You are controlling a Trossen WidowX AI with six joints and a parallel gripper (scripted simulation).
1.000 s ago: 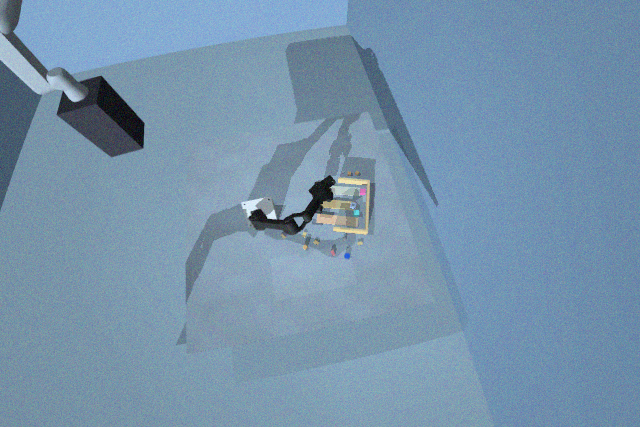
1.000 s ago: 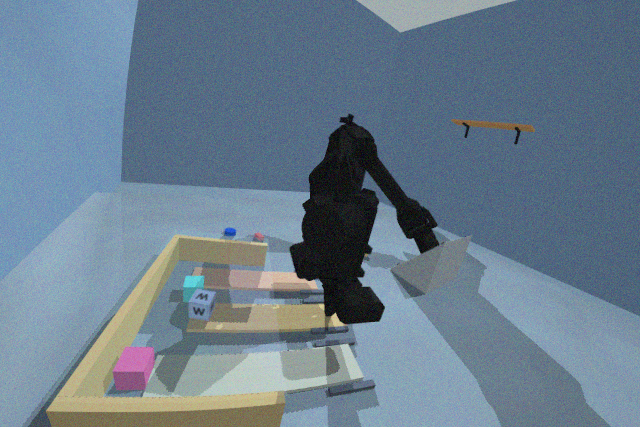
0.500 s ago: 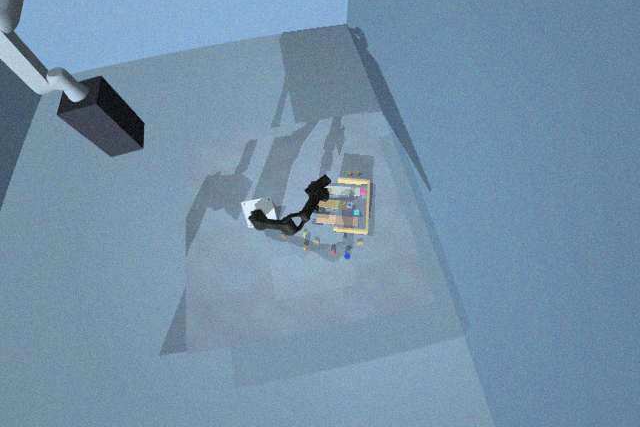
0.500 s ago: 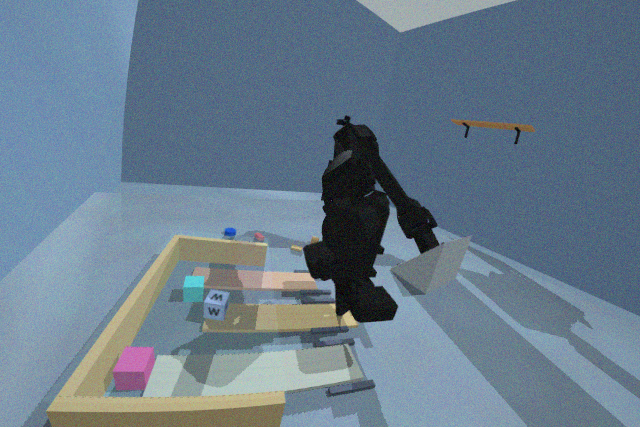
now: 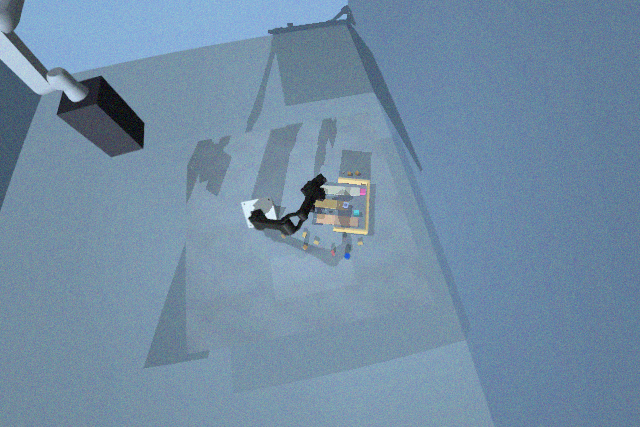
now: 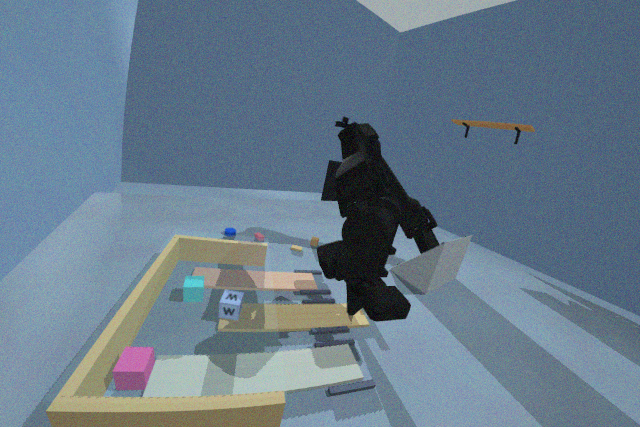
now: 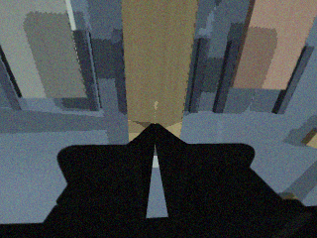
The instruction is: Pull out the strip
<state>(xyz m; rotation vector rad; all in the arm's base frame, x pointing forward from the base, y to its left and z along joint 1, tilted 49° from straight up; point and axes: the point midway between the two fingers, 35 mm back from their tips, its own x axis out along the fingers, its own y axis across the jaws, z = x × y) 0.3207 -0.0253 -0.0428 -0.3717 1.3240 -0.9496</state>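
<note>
The yellow strip lies 90 mm ahead of my gripper tip and 40 mm to the right of it. From my gripper tip the other things lie so: cream knob (30 mm behind, 10 mm to the left); blue disc (100 mm ahead, 370 mm to the right); pink piece (30 mm ahead, 330 mm to the right).
</note>
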